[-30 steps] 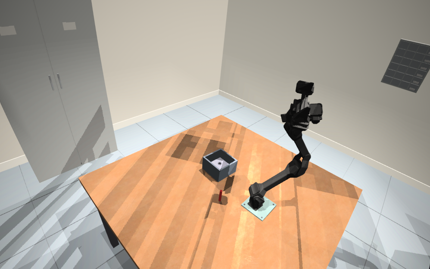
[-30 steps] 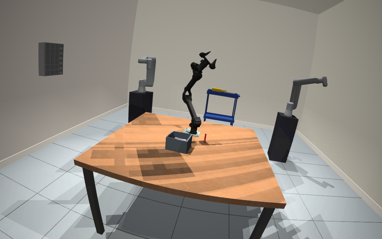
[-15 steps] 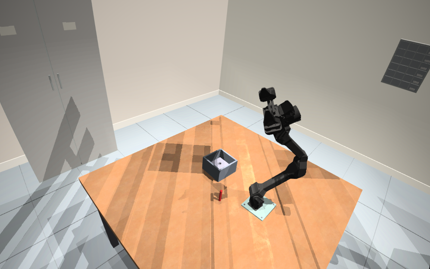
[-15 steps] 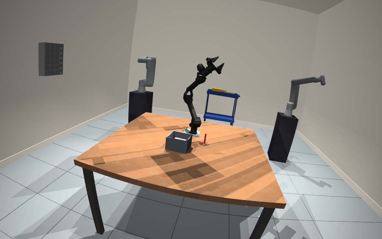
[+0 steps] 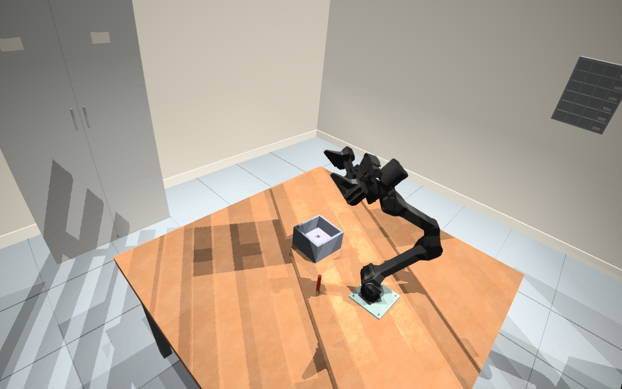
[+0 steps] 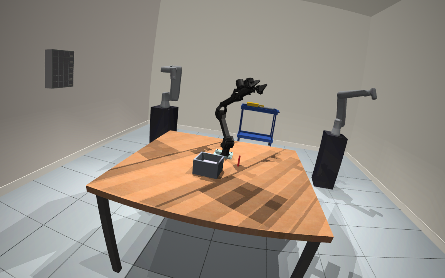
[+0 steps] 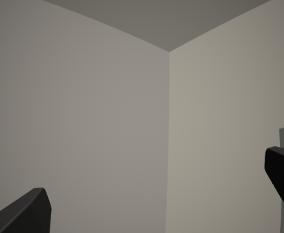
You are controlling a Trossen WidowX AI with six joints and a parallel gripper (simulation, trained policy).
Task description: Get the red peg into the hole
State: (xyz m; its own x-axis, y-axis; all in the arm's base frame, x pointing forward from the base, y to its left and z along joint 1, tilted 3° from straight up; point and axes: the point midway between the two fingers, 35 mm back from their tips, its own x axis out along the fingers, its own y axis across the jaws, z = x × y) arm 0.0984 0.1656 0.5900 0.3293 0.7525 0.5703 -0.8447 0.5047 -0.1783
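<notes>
My gripper tip is 4 cm short of the red peg, 8 cm to the left of it and 57 cm above it. Also, from my gripper tip: grey box (24 cm ahead, 25 cm to the right, 58 cm below).
</notes>
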